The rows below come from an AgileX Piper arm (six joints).
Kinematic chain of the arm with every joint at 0, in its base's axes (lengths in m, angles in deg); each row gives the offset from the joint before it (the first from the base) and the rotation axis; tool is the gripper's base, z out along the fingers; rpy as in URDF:
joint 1: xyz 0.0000 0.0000 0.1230 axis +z
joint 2: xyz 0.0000 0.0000 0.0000 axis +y
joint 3: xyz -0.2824 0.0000 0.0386 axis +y
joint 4: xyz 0.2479 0.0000 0.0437 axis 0.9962 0 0.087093
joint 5: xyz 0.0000 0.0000 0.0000 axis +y
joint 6: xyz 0.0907 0.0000 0.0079 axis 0.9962 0 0.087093
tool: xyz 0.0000 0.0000 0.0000 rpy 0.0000 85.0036 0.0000
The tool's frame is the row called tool.
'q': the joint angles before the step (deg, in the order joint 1, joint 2, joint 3, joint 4, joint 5, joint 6). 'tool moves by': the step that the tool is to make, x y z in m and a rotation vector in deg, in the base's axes. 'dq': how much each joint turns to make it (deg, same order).
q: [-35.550, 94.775, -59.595, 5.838, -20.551, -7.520]
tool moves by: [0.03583, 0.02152, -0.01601, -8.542, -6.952, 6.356]
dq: [5.361, 6.258, 0.033, -3.691, -16.787, 0.297]
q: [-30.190, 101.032, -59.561, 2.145, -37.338, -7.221]
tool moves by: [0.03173, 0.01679, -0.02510, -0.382, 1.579, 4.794]
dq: [4.012, 6.022, -2.741, -1.335, -2.070, 0.001]
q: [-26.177, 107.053, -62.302, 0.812, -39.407, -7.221]
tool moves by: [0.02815, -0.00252, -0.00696, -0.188, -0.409, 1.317]
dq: [1.309, 5.308, -6.547, 0.001, 0.790, -0.001]
